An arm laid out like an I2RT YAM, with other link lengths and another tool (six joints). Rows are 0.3 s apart.
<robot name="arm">
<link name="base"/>
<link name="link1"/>
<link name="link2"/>
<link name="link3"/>
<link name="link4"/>
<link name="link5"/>
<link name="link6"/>
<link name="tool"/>
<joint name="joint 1" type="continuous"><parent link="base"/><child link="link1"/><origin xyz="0 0 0.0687"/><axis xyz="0 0 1"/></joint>
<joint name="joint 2" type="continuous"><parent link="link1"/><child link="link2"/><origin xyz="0.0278 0.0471 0.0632" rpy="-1.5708 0 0"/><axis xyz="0 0 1"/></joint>
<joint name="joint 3" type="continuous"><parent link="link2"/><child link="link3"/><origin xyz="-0.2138 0 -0.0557" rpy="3.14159 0 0"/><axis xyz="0 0 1"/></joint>
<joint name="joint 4" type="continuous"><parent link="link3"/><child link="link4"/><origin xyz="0.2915 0.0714 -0.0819" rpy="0 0 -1.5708"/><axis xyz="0 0 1"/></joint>
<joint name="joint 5" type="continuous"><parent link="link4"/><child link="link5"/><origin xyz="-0.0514 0.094 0.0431" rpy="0 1.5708 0"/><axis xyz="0 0 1"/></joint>
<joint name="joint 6" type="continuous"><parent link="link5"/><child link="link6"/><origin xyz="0 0.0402 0.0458" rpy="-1.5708 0 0"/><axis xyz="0 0 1"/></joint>
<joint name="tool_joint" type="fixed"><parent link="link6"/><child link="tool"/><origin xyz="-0.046 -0.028 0.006" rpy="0.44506 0 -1.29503"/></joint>
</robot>
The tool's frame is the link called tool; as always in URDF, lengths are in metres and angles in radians. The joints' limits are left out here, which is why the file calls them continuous.
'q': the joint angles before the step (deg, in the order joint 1, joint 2, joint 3, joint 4, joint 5, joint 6). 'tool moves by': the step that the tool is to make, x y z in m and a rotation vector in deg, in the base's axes. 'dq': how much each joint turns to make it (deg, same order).
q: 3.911 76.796 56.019 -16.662 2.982 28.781
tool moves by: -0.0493 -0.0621 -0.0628 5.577 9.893 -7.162
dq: -11.887 -5.641 -13.685 -2.043 -6.973 0.684
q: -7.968 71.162 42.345 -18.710 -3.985 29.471
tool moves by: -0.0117 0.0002 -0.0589 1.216 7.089 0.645
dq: -0.295 7.764 -4.351 4.880 -0.747 -0.606
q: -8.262 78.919 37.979 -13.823 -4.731 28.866
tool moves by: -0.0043 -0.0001 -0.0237 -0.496 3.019 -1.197
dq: 0.017 4.735 -0.663 2.517 1.443 0.496
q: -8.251 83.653 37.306 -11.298 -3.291 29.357
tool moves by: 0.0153 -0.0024 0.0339 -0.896 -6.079 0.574
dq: -0.010 -4.649 2.206 -0.740 -0.327 -0.485
